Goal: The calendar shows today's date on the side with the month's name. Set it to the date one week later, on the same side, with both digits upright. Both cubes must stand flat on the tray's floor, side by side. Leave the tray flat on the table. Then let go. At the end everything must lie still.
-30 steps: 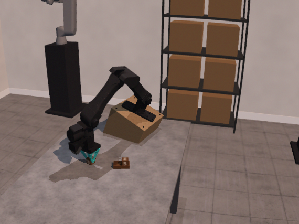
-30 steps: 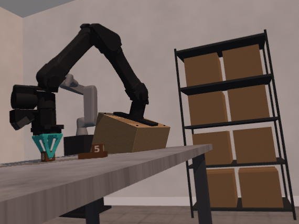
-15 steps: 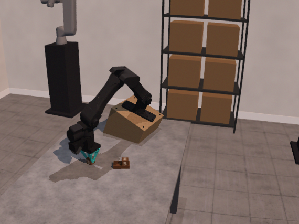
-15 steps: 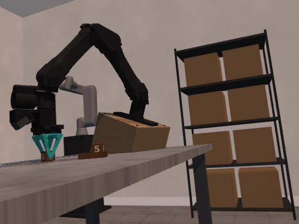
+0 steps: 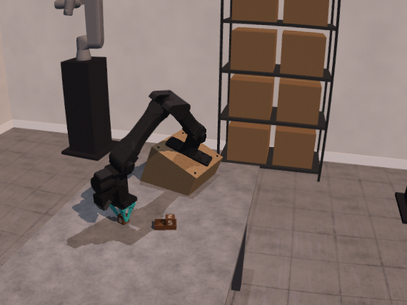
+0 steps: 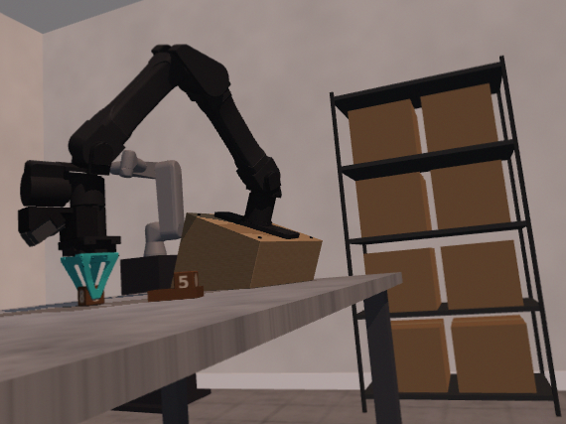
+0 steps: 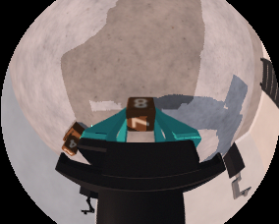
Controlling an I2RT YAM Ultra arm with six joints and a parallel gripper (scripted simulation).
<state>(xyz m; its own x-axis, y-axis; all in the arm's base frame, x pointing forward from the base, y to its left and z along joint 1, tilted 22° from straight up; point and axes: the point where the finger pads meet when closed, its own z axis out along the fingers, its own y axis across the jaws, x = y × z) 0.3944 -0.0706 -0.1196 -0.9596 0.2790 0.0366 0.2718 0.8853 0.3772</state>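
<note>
Right now the brown cube is right at my hand. From my hand the other things lie so: brown calendar tray 3 cm behind, 15 cm to the left, 1 cm below.
</note>
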